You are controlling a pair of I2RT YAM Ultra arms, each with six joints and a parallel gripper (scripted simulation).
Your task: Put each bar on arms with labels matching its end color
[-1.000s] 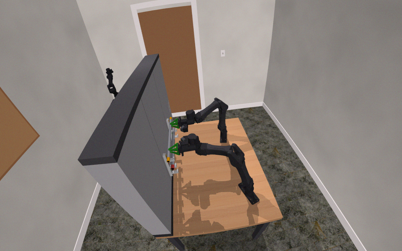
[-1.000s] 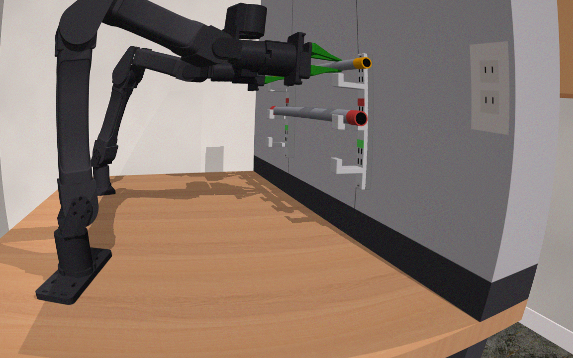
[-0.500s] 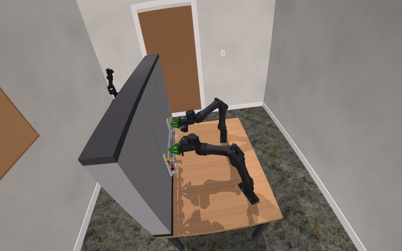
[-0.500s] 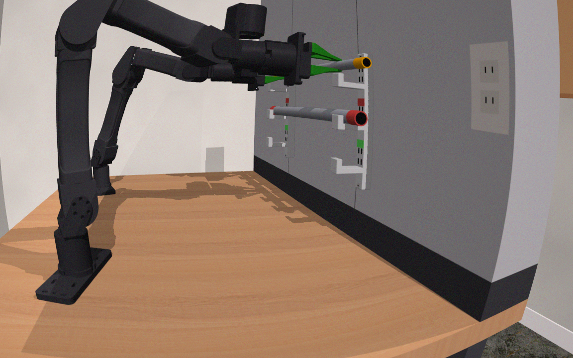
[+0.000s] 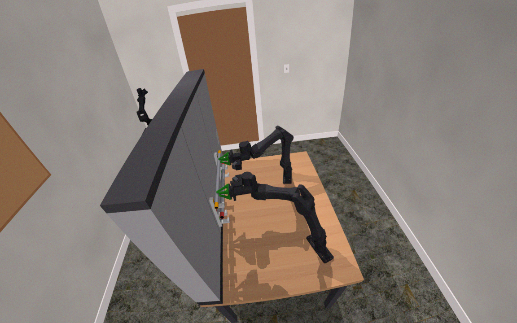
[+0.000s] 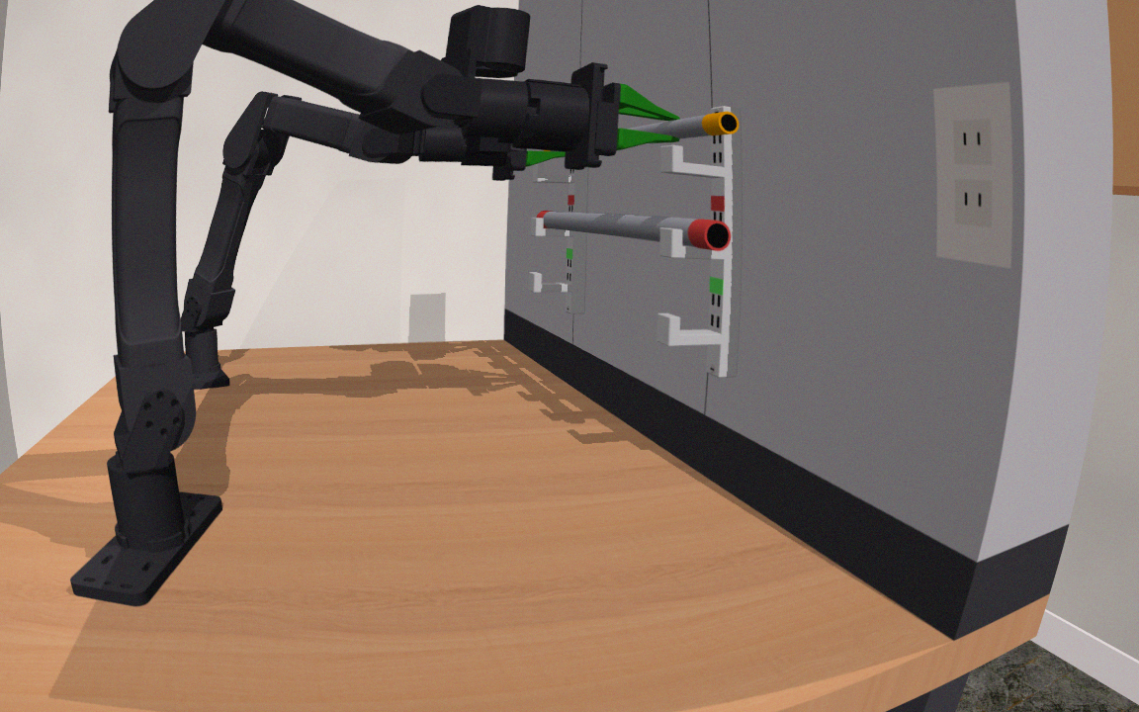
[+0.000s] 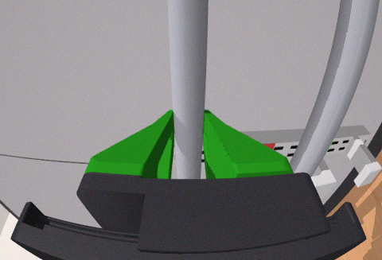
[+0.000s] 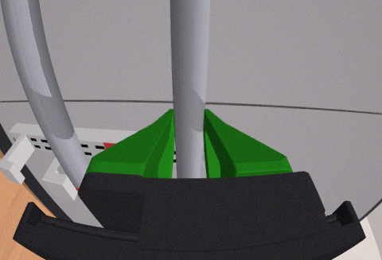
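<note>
My right gripper is now 20 mm short of the orange-ended bar and 150 mm to the right of it. Also, from my right hand: grey wall panel (120 mm ahead, 180 mm to the left, 90 mm above); then red-ended bar (10 mm ahead, 150 mm to the left, 100 mm below); then black base strip (60 mm ahead, 190 mm to the left, 310 mm below).
Right now the orange-ended bar is 15 cm to the right of my left hand and 1 cm behind it. Round my left hand: grey wall panel (12 cm to the right, 10 cm ahead, 9 cm above); then red-ended bar (15 cm to the right, 10 cm below, 1 cm behind); then black base strip (31 cm below, 11 cm to the right, 3 cm ahead).
</note>
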